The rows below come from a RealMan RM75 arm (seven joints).
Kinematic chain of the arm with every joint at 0, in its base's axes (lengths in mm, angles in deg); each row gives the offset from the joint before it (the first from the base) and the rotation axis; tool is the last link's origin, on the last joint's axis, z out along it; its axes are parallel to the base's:
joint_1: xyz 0 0 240.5 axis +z
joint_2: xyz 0 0 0 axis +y
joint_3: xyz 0 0 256 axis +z
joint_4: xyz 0 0 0 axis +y
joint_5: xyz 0 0 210 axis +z
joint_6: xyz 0 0 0 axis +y
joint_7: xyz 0 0 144 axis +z
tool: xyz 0 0 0
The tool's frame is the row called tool.
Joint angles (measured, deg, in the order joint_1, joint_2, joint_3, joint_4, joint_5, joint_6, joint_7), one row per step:
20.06 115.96 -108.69 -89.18 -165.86 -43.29 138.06
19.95 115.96 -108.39 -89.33 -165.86 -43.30 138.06
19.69 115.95 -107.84 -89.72 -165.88 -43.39 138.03
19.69 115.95 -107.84 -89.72 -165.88 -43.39 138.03
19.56 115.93 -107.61 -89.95 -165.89 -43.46 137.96
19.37 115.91 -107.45 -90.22 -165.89 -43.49 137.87
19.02 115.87 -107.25 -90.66 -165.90 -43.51 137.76
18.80 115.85 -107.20 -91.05 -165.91 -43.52 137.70
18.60 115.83 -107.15 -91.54 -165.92 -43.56 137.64
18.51 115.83 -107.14 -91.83 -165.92 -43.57 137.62
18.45 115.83 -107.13 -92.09 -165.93 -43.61 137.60
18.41 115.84 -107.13 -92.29 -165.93 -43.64 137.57
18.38 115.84 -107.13 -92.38 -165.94 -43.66 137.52
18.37 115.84 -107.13 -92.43 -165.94 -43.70 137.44
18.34 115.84 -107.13 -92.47 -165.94 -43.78 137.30
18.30 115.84 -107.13 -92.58 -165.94 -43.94 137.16
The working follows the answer.
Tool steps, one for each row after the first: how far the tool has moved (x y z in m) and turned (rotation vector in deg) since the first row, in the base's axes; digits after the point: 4 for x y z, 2 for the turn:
0.0003 0.0005 0.0016 0.29 0.15 -0.12
0.0009 0.0012 0.0049 0.83 0.40 -0.33
0.0009 0.0012 0.0049 0.83 0.40 -0.33
0.0010 0.0013 0.0065 1.06 0.45 -0.36
0.0011 0.0012 0.0078 1.24 0.51 -0.36
0.0015 0.0008 0.0098 1.53 0.62 -0.36
0.0010 0.0002 0.0109 1.68 0.72 -0.23
-0.0001 -0.0003 0.0122 1.85 0.85 -0.02
-0.0011 -0.0006 0.0128 1.94 0.95 0.13
-0.0020 -0.0008 0.0133 2.00 1.02 0.28
-0.0028 -0.0010 0.0137 2.04 1.08 0.41
-0.0030 -0.0012 0.0138 2.05 1.06 0.47
-0.0031 -0.0012 0.0139 2.03 1.00 0.53
-0.0030 -0.0014 0.0139 1.98 0.88 0.56
-0.0030 -0.0017 0.0140 1.91 0.74 0.59

Tool pose at each row, in the base's axes (x y z in m, rotation vector in deg; rounded; the steps above come from the unrounded poses):
0.1510 0.3630 -0.0263 -131.22 -8.68 -19.49
0.1513 0.3635 -0.0246 -130.98 -8.41 -19.37
0.1519 0.3641 -0.0214 -130.51 -7.94 -19.20
0.1519 0.3641 -0.0214 -130.51 -7.94 -19.20
0.1520 0.3643 -0.0198 -130.30 -7.83 -19.16
0.1521 0.3642 -0.0185 -130.12 -7.77 -19.09
0.1525 0.3637 -0.0165 -129.85 -7.65 -18.97
0.1520 0.3632 -0.0154 -129.69 -7.71 -18.79
0.1509 0.3627 -0.0141 -129.52 -7.85 -18.53
0.1499 0.3624 -0.0135 -129.42 -7.97 -18.33
0.1490 0.3621 -0.0130 -129.34 -8.08 -18.18
0.1482 0.3619 -0.0126 -129.30 -8.19 -18.05
0.1480 0.3618 -0.0124 -129.27 -8.27 -18.04
0.1479 0.3617 -0.0124 -129.28 -8.37 -18.08
0.1480 0.3615 -0.0123 -129.31 -8.48 -18.20
0.1480 0.3612 -0.0122 -129.36 -8.60 -18.35

